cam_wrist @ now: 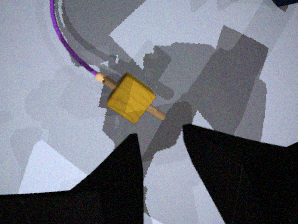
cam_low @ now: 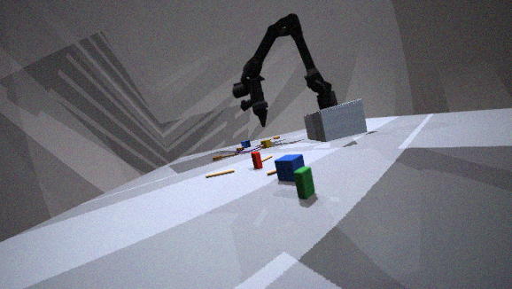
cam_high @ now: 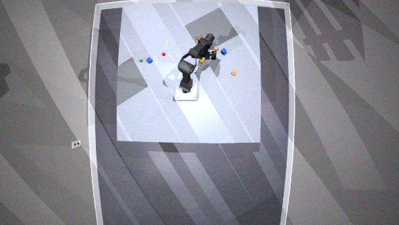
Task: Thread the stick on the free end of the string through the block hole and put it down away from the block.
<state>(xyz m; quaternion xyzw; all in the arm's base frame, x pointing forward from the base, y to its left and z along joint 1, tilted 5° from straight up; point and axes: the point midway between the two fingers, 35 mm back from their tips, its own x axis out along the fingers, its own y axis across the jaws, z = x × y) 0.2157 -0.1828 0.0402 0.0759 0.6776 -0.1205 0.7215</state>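
Right now the yellow wooden block is 8 cm below my gripper tip, 1 cm to the left of it and 1 cm ahead of it. The rest, counted from my gripper tip: thin wooden stick: 8 cm below, 2 cm to the left, 2 cm ahead; round orange button: 14 cm to the right, 10 cm ahead, 8 cm below; red block: 33 cm to the left, 14 cm ahead, 7 cm below.
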